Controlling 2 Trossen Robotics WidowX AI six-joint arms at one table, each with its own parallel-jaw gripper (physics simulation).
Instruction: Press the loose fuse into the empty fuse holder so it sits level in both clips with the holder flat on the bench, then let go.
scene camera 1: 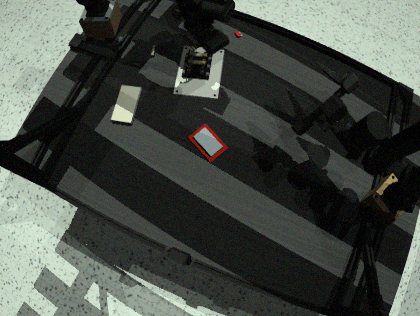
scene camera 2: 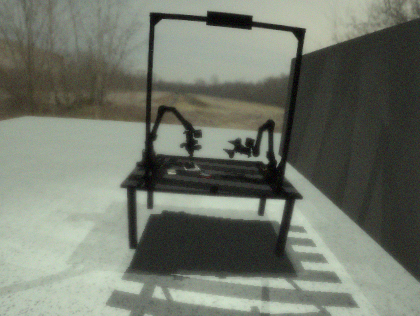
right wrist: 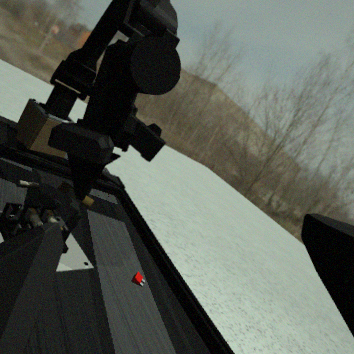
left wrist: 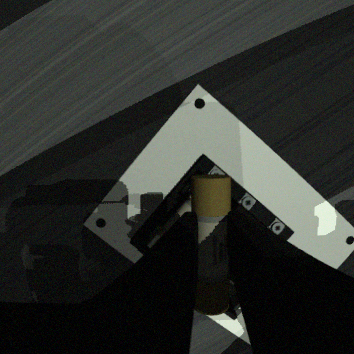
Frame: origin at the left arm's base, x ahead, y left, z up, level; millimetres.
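Where they show: left gripper, fingertip midpoint: (scene camera 2: pixel 191 155) (right wrist: pixel 80 197) (left wrist: pixel 210 222); right gripper, fingertip midpoint: (scene camera 1: pixel 301 74) (scene camera 2: pixel 225 145) (right wrist: pixel 183 230); left arm's base, link origin: (scene camera 1: pixel 97 9) (right wrist: pixel 54 112); right arm's base, link origin: (scene camera 1: pixel 393 198) (scene camera 2: pixel 271 170).
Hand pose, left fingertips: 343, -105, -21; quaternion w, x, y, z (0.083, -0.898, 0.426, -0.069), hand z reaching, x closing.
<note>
Things, the pixels of their centre, and the offset from my left fingertips, as dx, dy, dz. "pt": a spot on its surface instead.
- loose fuse, body centre: (left wrist: pixel 210 243) (right wrist: pixel 75 194) -6, -5, +0
- red-rimmed pale rectangle, surface spot: (scene camera 1: pixel 195 143) pt +1, -271, -81
- cream block, body centre: (scene camera 1: pixel 126 104) -204, -173, -80
- small red piece, body centre: (right wrist: pixel 138 279) (scene camera 1: pixel 238 34) +94, +106, -84
- small pale piece, body centre: (right wrist: pixel 28 183) (scene camera 1: pixel 153 50) -160, +16, -82
The loose fuse (left wrist: pixel 212 255) (right wrist: pixel 88 201), with brass caps and a pale body, is pinched between my left fingers. My left gripper (left wrist: pixel 210 222) (right wrist: pixel 80 197) (scene camera 2: pixel 190 152) is shut on it, over the fuse holder as seen in the left wrist view. The black fuse holder (scene camera 1: pixel 196 70) (right wrist: pixel 34 218) (left wrist: pixel 286 233) sits on a white plate (scene camera 1: pixel 192 91) (left wrist: pixel 215 130) (right wrist: pixel 74 261). Its clips are largely hidden by my fingers in the left wrist view. My right gripper (scene camera 1: pixel 304 77) (scene camera 2: pixel 226 147) is open and empty, away to the right.
A red-rimmed pale rectangle (scene camera 1: pixel 195 143) lies in front of the plate. A cream block (scene camera 1: pixel 126 105) lies to its left. A small red piece (scene camera 1: pixel 238 34) (right wrist: pixel 138 278) lies behind the plate to the right. A small pale piece (scene camera 1: pixel 153 50) (right wrist: pixel 28 183) stands left of the plate. Frame posts edge the table.
</note>
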